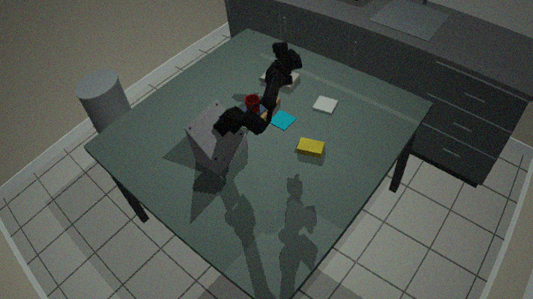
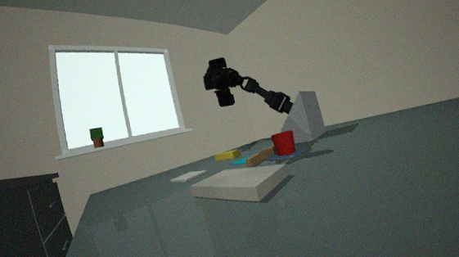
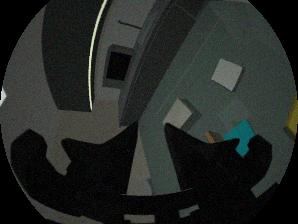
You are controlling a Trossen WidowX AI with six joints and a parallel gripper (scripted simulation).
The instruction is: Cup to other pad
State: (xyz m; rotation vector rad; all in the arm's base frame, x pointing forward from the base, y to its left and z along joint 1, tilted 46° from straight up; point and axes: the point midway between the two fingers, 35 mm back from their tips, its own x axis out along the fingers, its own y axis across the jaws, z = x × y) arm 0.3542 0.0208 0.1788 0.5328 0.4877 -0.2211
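My gripper tip is now 11 cm past the red cup, 14 cm to the right of it and 25 cm above it. Also, from my gripper tip: cyan pad 10 cm behind, 2 cm to the right, 30 cm below; then thin white tile 9 cm ahead, 15 cm to the right, 28 cm below; then wooden bar 10 cm behind, 6 cm to the left, 28 cm below.
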